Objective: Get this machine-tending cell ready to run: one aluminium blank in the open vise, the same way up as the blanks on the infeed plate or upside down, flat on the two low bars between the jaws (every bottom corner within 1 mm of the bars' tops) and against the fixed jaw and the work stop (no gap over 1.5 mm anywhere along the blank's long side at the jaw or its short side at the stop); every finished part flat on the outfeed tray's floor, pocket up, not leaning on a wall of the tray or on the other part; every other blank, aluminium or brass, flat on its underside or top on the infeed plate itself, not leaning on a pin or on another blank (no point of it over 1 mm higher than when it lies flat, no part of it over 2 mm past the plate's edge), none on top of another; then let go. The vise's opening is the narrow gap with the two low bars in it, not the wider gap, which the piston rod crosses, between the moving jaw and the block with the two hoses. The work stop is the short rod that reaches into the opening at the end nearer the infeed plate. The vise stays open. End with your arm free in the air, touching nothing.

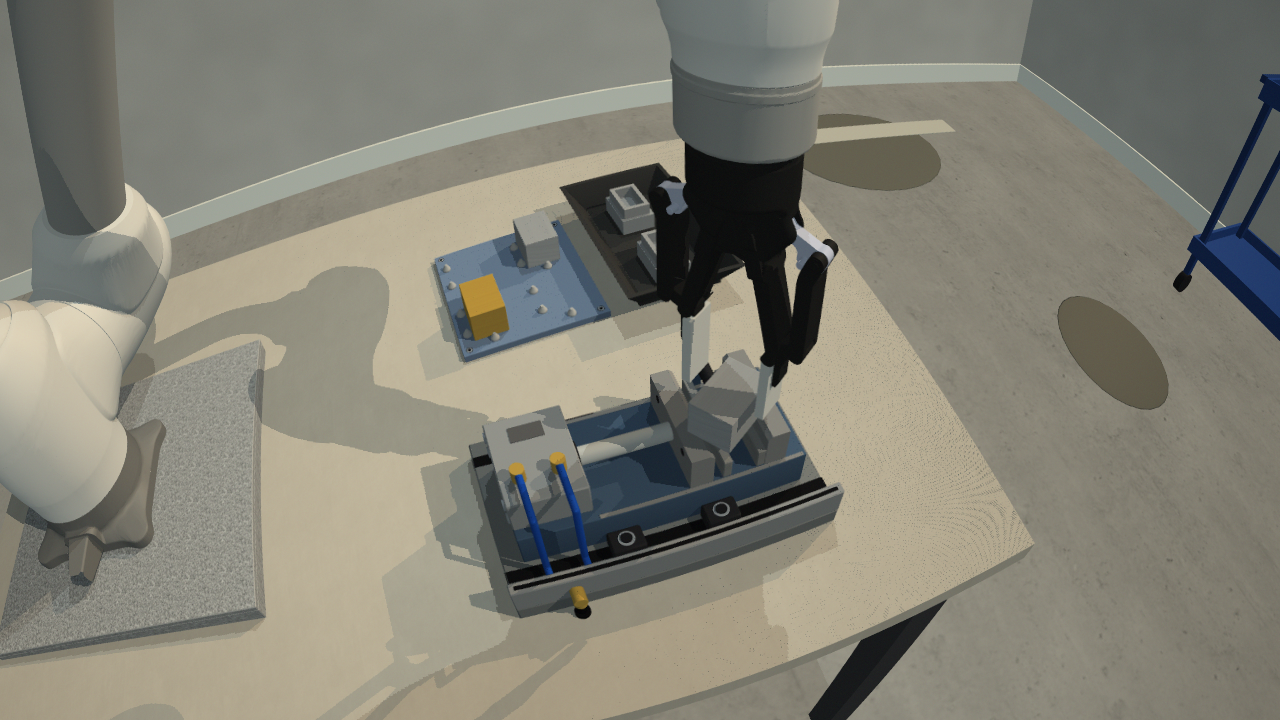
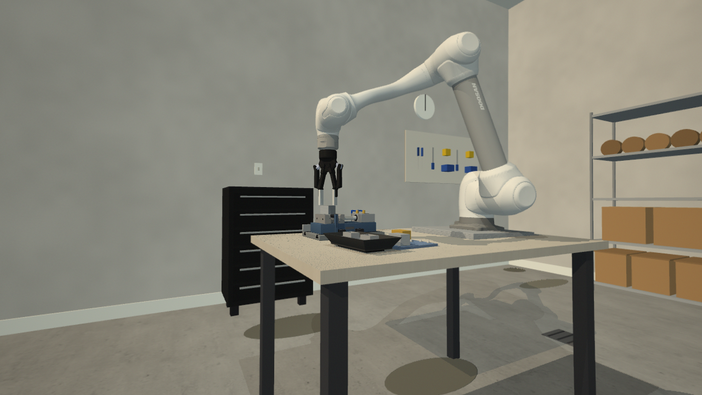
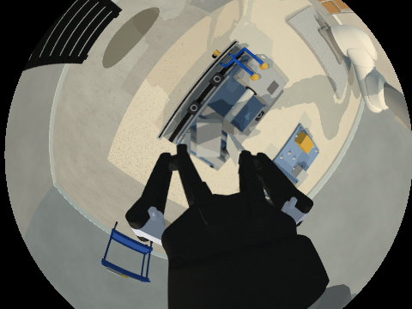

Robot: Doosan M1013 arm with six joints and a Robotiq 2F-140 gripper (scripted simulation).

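Now: hand 50 mm above the aluminium blank. The rest, counted from my hand: fixed jaw (90 mm below, 30 mm ahead, 20 mm to the left); work stop (70 mm below, 60 mm to the left); moving jaw (90 mm below, 30 mm behind, 20 mm to the left).
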